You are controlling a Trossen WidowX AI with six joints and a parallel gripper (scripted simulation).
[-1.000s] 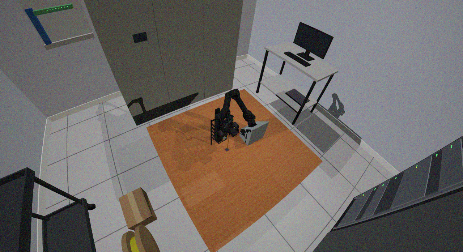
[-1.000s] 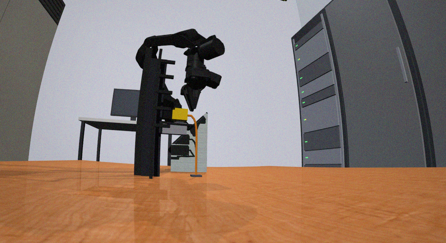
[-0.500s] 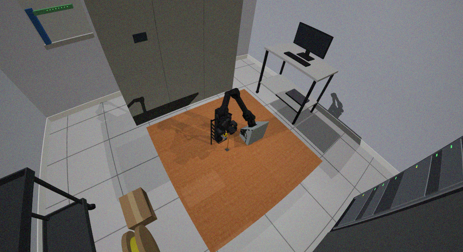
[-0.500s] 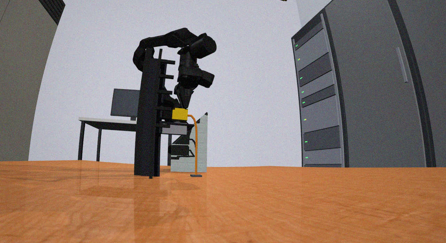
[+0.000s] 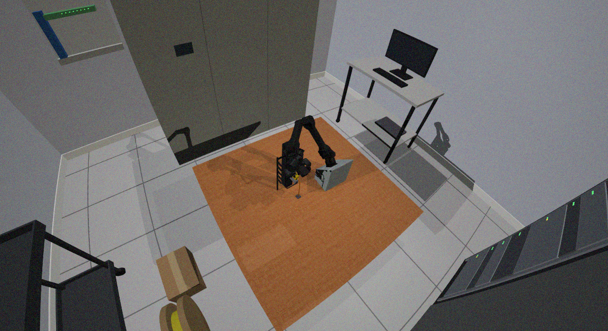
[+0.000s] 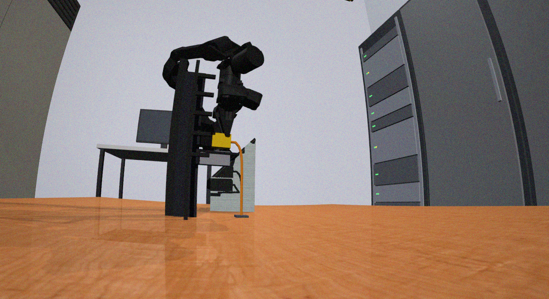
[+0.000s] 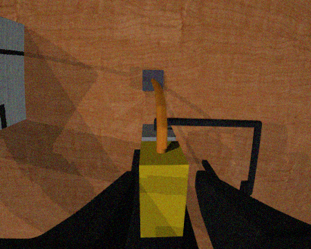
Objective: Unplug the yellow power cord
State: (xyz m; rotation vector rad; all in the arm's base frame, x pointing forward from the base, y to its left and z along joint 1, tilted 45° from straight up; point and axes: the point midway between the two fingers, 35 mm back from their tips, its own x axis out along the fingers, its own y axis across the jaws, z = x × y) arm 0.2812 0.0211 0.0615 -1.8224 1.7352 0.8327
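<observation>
My gripper tip is now 10 mm short of the yellow plug and 30 mm to the left of it.
</observation>
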